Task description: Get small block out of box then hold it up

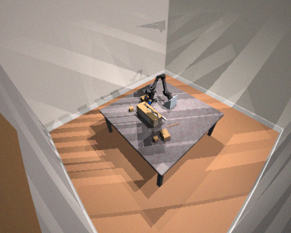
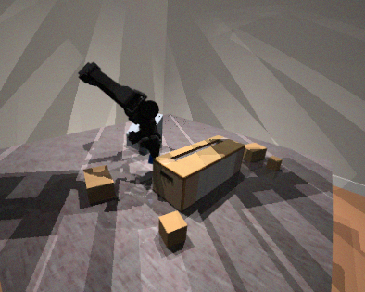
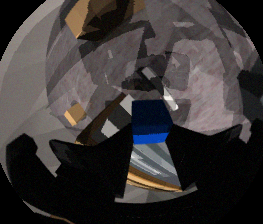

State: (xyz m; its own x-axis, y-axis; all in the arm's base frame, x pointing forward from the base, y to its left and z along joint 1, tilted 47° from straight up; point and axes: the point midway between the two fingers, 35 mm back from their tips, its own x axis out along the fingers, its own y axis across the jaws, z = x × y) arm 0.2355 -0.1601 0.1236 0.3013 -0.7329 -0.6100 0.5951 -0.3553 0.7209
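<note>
My gripper tip is 1 cm to the left of the blue block, 1 cm below it and 1 cm past it.
</note>
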